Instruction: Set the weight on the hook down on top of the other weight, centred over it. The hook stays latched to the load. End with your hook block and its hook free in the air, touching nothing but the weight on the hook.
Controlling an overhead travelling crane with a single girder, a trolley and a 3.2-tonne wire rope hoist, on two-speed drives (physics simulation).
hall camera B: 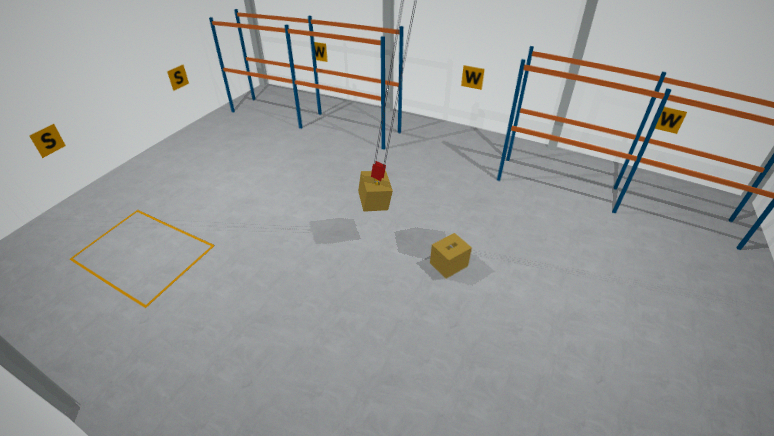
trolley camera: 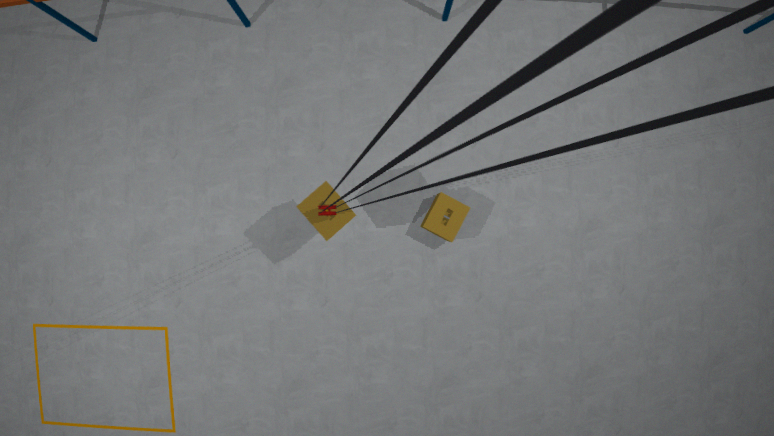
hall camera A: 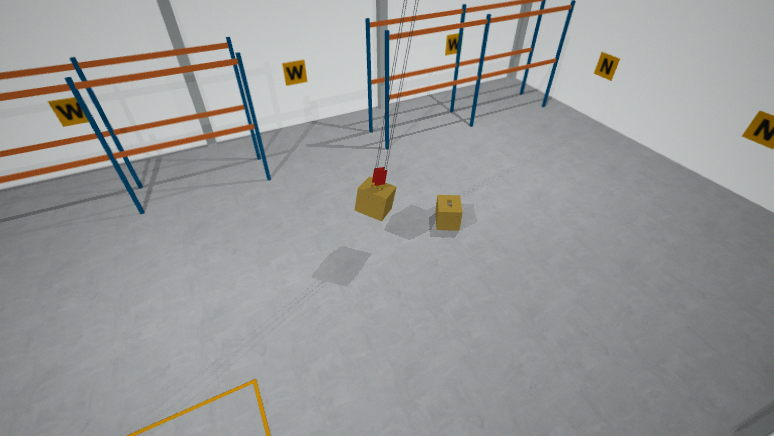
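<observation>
The weight on the hook, a yellow block [hall camera A: 373,203] [hall camera B: 375,196] [trolley camera: 326,230], hangs in the air, slightly tilted, below the red hook block. My gripper, the hook under the red block [hall camera A: 377,186] [hall camera B: 377,181] [trolley camera: 327,210], is latched to its top; the hook itself is small and mostly hidden. The ropes slant in both hall views. The other weight, a yellow block [hall camera A: 449,218] [hall camera B: 450,261] [trolley camera: 454,208], stands on the floor with a lug on top. In the trolley view the hanging weight is left of it, with a gap between them.
A blue and orange rack [hall camera A: 386,108] [hall camera B: 382,108] and another rack [hall camera A: 261,146] [hall camera B: 503,146] stand along the W wall. A yellow outlined rectangle [hall camera A: 200,406] [hall camera B: 176,228] [trolley camera: 100,327] is marked on the floor. Shadows lie around both weights.
</observation>
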